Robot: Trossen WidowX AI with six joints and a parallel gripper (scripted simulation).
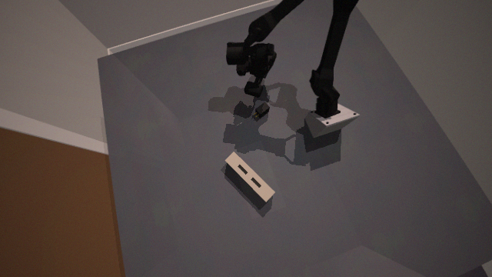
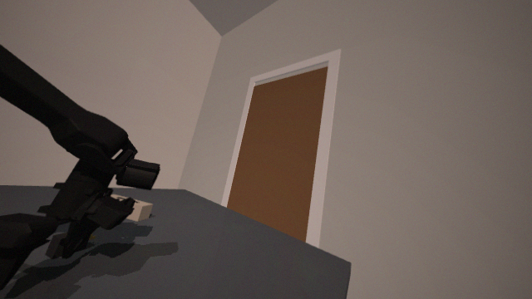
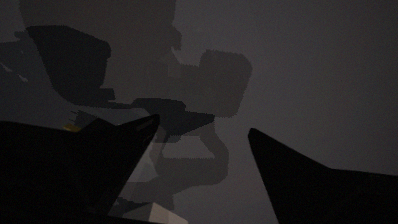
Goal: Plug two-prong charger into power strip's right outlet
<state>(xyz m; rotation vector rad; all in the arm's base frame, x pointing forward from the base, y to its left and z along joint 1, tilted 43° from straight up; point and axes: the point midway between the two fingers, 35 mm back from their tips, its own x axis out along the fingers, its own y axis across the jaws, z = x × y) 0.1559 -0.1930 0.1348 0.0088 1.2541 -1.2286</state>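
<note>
Now: gripper tip 60 mm short of the dark two-prong charger, 110 mm to the right of it and 10 mm above it.
</note>
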